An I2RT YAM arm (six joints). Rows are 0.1 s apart.
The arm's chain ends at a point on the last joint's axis. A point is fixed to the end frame.
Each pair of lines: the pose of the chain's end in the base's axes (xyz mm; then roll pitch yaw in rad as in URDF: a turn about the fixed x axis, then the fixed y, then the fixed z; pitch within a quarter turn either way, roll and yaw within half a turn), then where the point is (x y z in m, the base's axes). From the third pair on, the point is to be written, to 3 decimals.
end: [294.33 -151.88 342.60 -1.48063 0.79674 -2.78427]
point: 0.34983 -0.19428 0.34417
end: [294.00 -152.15 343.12 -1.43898 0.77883 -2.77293]
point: 0.34873 -0.19548 0.34579
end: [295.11 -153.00 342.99 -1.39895 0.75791 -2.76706]
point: 0.349 -0.197 0.347
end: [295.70 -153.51 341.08 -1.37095 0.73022 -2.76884]
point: 0.349 -0.199 0.345
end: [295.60 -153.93 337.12 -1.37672 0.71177 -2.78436]
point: 0.348 -0.200 0.340
